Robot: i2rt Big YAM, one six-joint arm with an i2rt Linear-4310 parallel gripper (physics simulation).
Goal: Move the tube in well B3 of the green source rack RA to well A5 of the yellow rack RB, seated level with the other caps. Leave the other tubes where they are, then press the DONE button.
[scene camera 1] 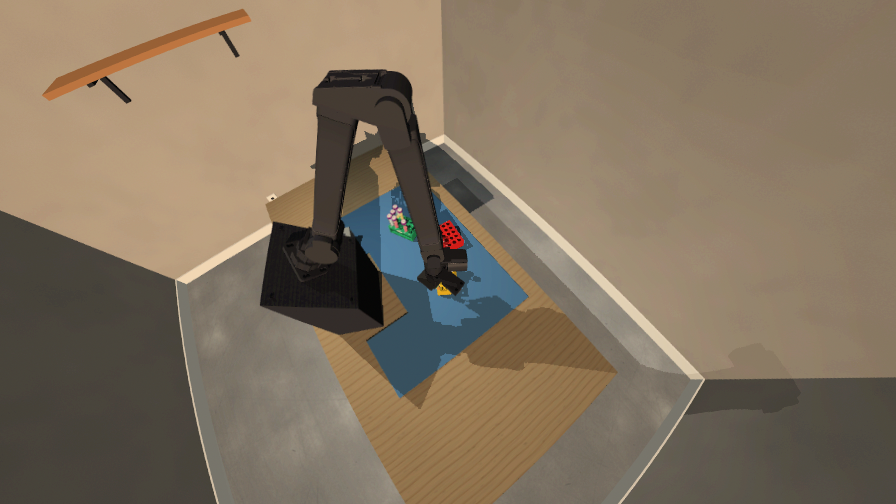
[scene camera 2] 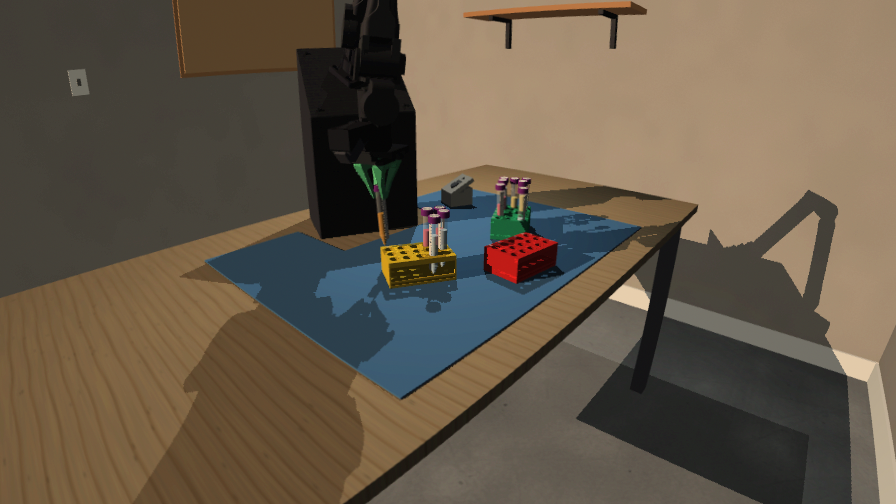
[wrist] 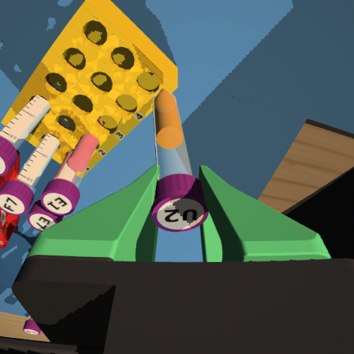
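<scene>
My gripper is shut on a tube with orange contents and a purple cap marked "U2". The tube leans slightly. Its lower end is above the near-side corner of the yellow rack, overlapping the rack's edge beside the end well by the number 4 row in the wrist view; it does not look inserted. Several purple-capped tubes stand at the yellow rack's other end. The green rack holds several tubes. No DONE label is readable.
An empty-looking red rack stands beside the yellow rack on the blue mat. A grey block with a sloped top stands at the back. The black base is behind the gripper.
</scene>
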